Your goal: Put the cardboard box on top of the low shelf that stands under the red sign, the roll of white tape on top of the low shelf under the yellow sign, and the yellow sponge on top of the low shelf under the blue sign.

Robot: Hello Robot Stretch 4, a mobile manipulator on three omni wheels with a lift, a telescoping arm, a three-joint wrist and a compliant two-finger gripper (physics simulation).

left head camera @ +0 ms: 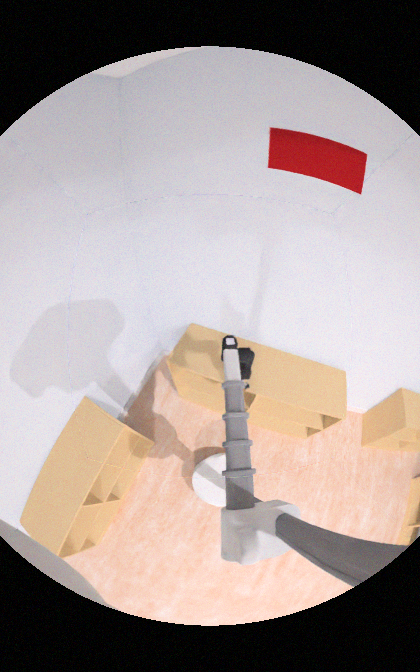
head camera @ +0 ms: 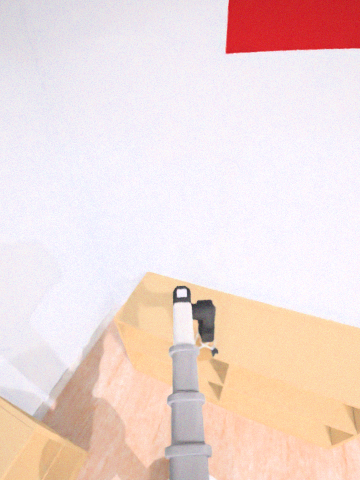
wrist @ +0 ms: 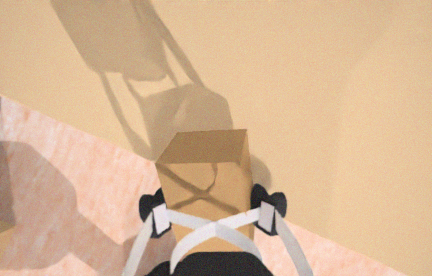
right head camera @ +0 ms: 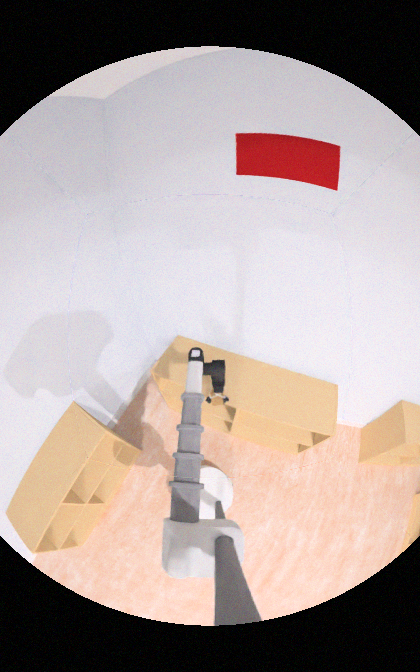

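Note:
The cardboard box is held between the fingers of my gripper, which is shut on it. In the wrist view the box's far end overlaps the low shelf's top, and the floor shows on both sides of its near end. The gripper and box are at the front edge of the low shelf, left of its middle; the gap in height is hard to tell. The red sign is on the wall above. The tape, sponge, yellow sign and blue sign do not show.
Another low shelf stands at the left, near the corner. A further wooden unit stands at the right. A white round object is on the floor below the arm.

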